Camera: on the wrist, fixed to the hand. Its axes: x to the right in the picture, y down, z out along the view.
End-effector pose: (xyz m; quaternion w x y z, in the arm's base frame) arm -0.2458 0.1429 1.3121 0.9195 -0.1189 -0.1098 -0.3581
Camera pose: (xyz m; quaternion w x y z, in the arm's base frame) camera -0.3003 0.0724 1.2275 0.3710 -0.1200 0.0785 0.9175
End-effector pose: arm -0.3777 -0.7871 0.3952 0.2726 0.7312 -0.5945 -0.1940
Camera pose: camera -0.2662 -0.7418 0.4202 0.1709 -0.5865 -0.7532 0.2440
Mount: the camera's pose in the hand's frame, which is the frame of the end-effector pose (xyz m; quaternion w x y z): -0.0189 -0.0759 -0.0948 0.0182 0.0064 -0.0391 0.9991
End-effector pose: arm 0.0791 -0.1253 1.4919 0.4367 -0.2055 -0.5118 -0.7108
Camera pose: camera 0.0408 -0.1963 1.3992 0.6993 -0.5400 0.1744 0.4346
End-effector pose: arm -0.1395 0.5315 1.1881 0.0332 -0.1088 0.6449 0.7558
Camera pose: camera -0.0951 0.4527 1.1049 0.7285 -0.6720 -0.1240 -0.0470
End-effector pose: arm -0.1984 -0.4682 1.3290 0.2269 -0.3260 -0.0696 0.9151
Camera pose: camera -0.0978 -0.4115 1.2868 0.9107 0.0382 -0.3214 -0.2565
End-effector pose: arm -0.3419 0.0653 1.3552 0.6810 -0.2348 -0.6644 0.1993
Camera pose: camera -0.2510 -0.0124 1.3836 0.2112 0.6559 -0.1971 -0.6974
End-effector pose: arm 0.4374 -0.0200 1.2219 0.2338 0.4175 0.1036 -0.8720
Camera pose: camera 0.4746 0.0877 1.1758 0.8768 0.0785 -0.4299 0.2007
